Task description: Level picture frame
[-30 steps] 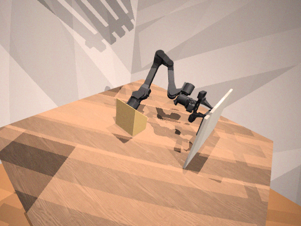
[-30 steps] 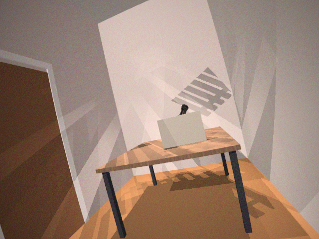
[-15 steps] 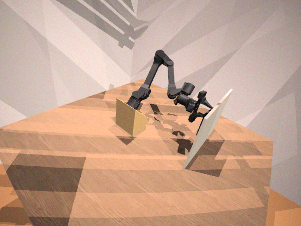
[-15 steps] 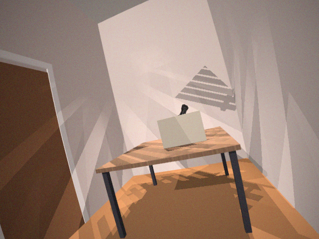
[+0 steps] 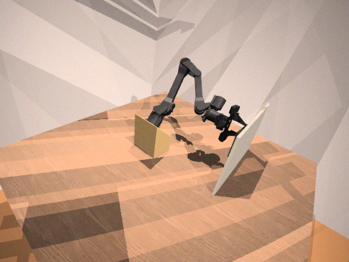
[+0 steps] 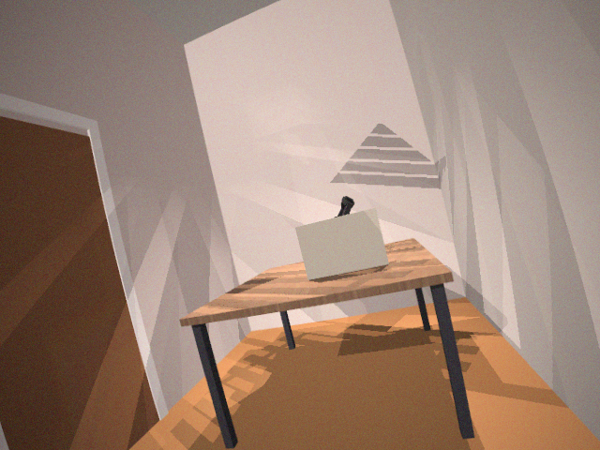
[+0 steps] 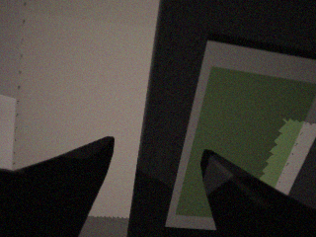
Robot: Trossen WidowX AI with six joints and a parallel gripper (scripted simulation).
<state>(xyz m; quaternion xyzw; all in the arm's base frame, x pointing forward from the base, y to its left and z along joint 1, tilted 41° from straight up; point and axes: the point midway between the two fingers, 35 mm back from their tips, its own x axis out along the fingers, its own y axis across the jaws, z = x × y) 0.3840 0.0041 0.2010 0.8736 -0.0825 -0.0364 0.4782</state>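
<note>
My gripper tip is 50 mm above the picture frame and 10 mm to the left of it. The rest, counted from my gripper tip: grey wall panel 70 mm below, 10 mm ahead.
</note>
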